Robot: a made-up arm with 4 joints. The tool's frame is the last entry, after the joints.
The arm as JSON. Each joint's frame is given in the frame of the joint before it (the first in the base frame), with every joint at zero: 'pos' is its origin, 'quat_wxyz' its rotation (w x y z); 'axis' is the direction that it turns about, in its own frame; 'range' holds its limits. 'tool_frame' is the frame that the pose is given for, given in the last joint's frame.
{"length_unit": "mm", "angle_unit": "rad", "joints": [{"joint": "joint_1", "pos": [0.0, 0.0, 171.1], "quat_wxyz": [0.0, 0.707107, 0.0, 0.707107], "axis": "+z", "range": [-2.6, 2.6]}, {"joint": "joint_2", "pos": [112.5, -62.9, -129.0], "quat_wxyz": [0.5, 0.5, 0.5, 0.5], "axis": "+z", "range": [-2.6, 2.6]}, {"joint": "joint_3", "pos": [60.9, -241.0, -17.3], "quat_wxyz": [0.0, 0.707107, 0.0, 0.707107], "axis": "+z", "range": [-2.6, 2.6]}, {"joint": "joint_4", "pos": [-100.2, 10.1, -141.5], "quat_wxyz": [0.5, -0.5, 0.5, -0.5], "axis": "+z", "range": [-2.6, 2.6]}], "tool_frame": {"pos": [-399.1, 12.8, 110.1], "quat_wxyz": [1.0, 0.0, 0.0, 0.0]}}
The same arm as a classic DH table. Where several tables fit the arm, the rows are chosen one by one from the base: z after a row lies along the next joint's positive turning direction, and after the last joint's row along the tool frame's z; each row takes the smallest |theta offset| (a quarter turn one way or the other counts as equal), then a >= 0, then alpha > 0; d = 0 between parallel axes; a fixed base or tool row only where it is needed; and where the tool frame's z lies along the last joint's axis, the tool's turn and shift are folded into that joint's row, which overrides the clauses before.
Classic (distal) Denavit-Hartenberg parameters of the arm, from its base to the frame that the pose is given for. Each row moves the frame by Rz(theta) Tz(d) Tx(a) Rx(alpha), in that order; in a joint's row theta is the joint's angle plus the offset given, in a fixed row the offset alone. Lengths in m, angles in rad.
base (fixed): a 0, alpha 1.5708, d 0.1711, theta offset 1.5708
joint_1: a 0.0629, alpha -1.5708, d -0.129, theta offset 0
joint_2: a 0.241, alpha -1.5708, d 0.0952, theta offset 1.5708
joint_3: a 0.0101, alpha 1.5708, d -0.0806, theta offset 0
joint_4: a 0.3993, alpha 0, d 0, theta offset -0.0321
tool (fixed): a 0, alpha 0, d 0.0099, theta offset -3.1095
Joint limits (rad, base to tool): -2.6..2.6 -2.6..2.6 -2.6..2.6 -2.6..2.6

